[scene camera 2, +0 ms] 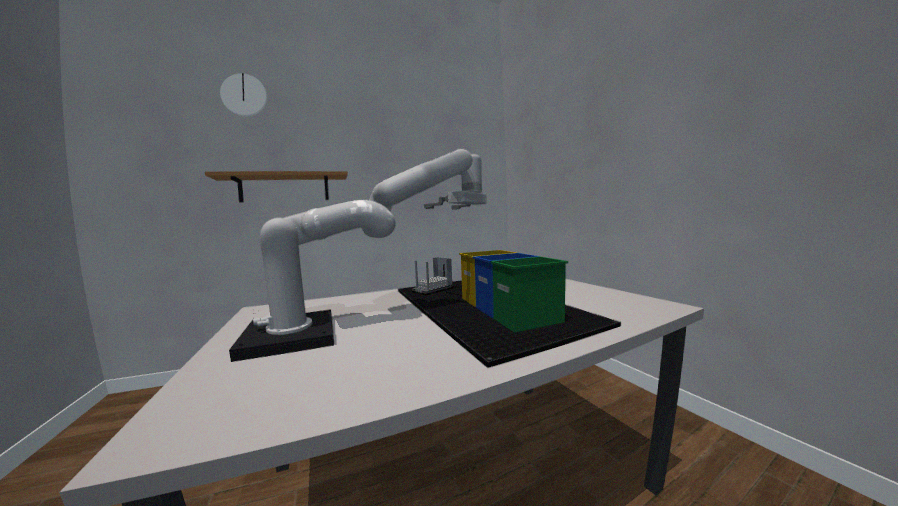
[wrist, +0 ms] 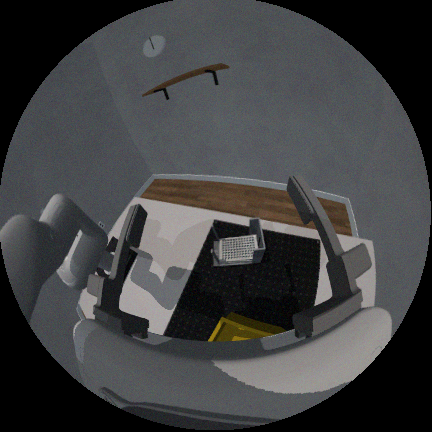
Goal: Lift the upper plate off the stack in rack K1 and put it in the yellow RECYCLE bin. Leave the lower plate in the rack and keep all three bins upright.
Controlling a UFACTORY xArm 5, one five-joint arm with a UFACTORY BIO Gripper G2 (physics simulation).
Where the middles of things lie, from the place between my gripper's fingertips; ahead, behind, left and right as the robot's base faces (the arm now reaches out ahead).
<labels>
My hand is 9 cm short of the yellow bin [scene camera 2: 467, 262], 20 cm to the left of it and 27 cm above it. From my hand the other things lie so: green bin [scene camera 2: 528, 293]: 4 cm ahead, 46 cm to the right, 27 cm below; blue bin [scene camera 2: 483, 268]: 6 cm ahead, 33 cm to the right, 27 cm below.
</labels>
